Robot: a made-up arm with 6 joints.
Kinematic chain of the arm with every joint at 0, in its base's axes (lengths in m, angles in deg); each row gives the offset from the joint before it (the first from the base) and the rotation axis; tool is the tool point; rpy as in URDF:
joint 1: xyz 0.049 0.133 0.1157 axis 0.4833 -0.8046 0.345
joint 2: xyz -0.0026 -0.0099 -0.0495 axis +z
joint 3: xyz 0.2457 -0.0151 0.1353 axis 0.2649 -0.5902 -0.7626
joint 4: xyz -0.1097 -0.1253 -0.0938 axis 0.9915 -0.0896 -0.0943
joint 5: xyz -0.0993 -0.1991 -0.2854 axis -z
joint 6: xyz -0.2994 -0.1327 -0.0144 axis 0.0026 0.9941 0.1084
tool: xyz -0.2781 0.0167 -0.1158 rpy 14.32 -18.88 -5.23
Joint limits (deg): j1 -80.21..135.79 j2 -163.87..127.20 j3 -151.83..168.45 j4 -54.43..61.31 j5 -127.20..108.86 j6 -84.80..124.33
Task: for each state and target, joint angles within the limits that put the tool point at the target. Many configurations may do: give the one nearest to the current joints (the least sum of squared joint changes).
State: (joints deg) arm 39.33 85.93 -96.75 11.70 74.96 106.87
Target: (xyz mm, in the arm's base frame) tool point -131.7 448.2 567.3
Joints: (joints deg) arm 37.57 109.74 -113.71 12.03 87.92 118.64
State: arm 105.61 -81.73 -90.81 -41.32 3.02 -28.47
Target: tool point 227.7 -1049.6 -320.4
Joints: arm 70.30 -76.94 -96.83 -54.43 -10.85 -15.72
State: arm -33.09 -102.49 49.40 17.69 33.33 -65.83
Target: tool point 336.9 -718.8 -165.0
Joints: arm -22.51 -90.09 79.57 44.02 39.84 -55.18
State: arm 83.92 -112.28 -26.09 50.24 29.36 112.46
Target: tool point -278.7 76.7 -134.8
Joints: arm 86.72 -93.22 -40.25 51.73 62.86 109.92
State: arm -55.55 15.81 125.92 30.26 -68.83 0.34
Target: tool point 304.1 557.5 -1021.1
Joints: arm -47.01 57.10 136.96 37.17 -42.61 -0.74
